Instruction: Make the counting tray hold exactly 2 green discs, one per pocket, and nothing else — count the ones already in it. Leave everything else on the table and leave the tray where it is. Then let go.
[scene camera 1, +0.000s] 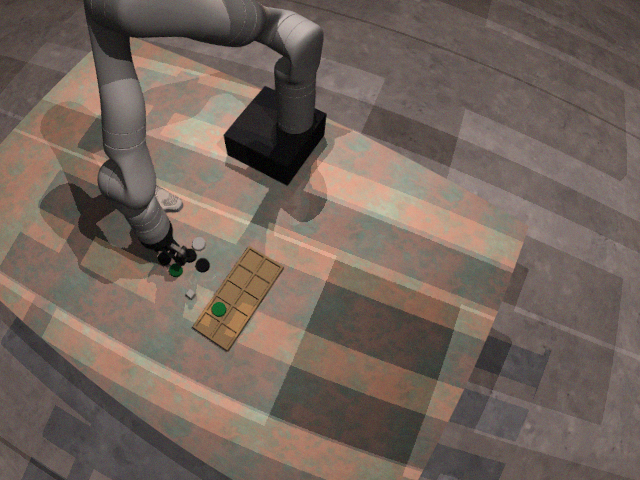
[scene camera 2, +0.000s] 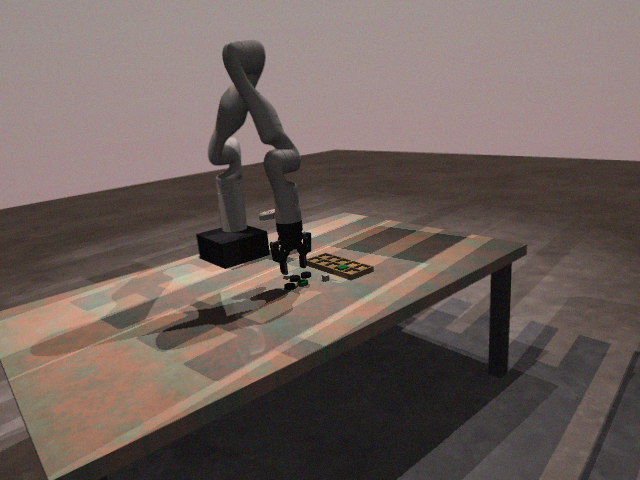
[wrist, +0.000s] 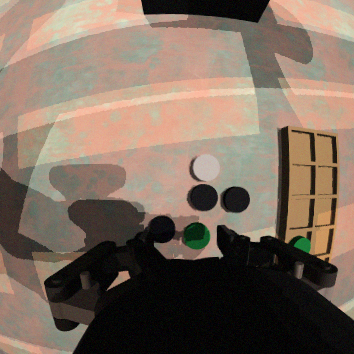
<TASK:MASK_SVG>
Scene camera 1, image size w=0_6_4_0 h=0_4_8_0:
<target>counting tray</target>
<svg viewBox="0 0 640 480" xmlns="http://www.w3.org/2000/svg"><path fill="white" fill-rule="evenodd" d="M251 246L248 246L193 325L194 329L228 352L284 269L284 266ZM216 302L222 302L226 306L227 311L222 317L217 317L212 312L212 306Z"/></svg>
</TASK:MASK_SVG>
